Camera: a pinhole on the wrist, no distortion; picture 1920 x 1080 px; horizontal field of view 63.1 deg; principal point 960.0 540.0 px. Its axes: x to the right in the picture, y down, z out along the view. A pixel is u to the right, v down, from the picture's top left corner.
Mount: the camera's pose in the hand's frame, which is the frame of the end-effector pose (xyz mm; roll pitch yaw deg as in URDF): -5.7 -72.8 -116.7 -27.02 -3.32 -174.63
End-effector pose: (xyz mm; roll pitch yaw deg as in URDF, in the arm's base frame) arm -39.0 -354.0 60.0 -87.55 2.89 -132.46
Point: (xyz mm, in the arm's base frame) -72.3 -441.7 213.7
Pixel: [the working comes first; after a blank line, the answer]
In the camera's frame: -67.6 7.4 185.9

392 602
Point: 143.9 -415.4 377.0
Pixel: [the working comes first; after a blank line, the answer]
In the camera's frame: 127.2 62.4 367.9

1501 805
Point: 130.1 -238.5 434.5
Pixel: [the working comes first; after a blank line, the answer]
In the camera's frame: 248.4 163.6 268.5

outside the picture
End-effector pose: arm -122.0 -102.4 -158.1 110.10 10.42 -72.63
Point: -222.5 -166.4 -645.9
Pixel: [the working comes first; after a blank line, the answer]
In the camera's frame: -70.2 127.4 505.4

743 934
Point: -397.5 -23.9 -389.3
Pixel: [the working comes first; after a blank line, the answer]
In the camera's frame: 139.2 -125.2 410.0

1491 63
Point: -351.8 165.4 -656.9
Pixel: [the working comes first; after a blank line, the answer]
In the camera's frame: 283.8 140.7 543.9

1776 945
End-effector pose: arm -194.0 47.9 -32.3 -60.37 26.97 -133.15
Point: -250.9 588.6 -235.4
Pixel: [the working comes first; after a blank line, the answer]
In the camera's frame: 178.4 24.9 -459.9

behind the camera
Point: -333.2 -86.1 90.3
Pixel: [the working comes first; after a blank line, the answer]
In the camera's frame: -99.8 5.6 240.3

311 576
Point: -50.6 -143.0 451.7
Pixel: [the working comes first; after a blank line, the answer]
In the camera's frame: 226.4 -76.9 557.3

1595 324
